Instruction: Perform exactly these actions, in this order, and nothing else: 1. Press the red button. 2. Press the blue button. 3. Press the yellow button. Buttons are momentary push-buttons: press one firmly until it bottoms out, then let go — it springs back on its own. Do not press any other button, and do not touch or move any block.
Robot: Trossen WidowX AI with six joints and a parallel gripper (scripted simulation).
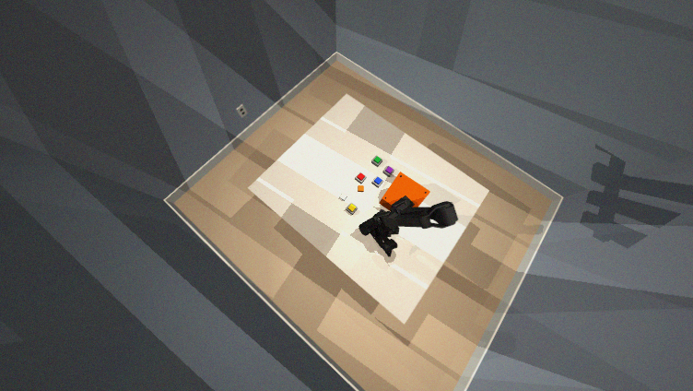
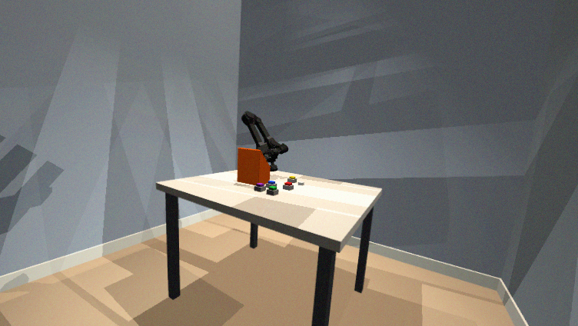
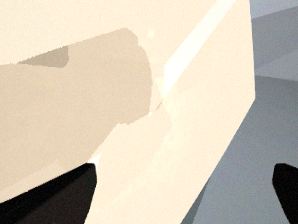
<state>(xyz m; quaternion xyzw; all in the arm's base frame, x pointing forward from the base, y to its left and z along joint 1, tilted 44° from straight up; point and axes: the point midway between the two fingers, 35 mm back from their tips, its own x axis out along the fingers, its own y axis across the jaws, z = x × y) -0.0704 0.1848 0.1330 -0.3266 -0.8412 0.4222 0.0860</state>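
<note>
Now: the yellow button 28 cm ahead of my gripper tip, 6 cm to the right of it and 4 cm below it. Round my gripper tip: small white block 37 cm ahead, 7 cm to the right, 6 cm below; then blue button 29 cm ahead, 28 cm to the right, 4 cm below; then orange block 33 cm ahead, 18 cm to the right, 6 cm below.
</note>
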